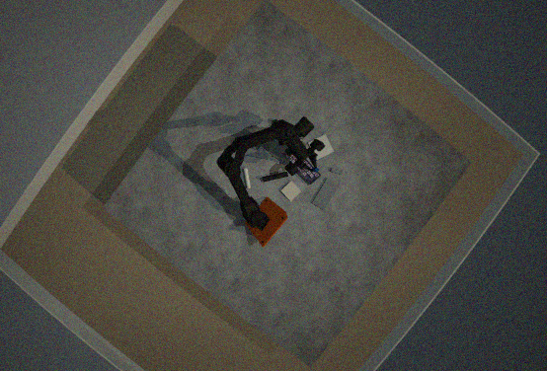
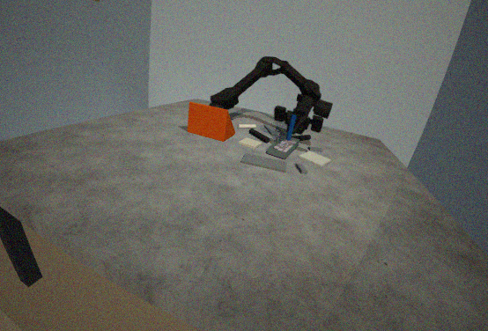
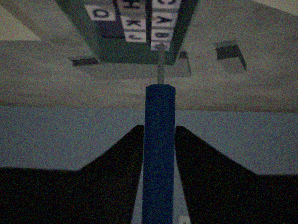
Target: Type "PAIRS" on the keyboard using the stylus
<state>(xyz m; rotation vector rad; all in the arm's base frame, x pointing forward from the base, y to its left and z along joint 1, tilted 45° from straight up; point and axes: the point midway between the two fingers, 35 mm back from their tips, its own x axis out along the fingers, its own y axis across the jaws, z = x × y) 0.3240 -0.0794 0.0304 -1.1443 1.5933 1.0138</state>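
Right now my gripper tip is 110 mm short of the white pad, 80 mm above it and 20 mm to the right of it. From my gripper tip the other things lie so: blue stylus 10 mm below; cream pad 140 mm behind, 80 mm below, 20 mm to the left.
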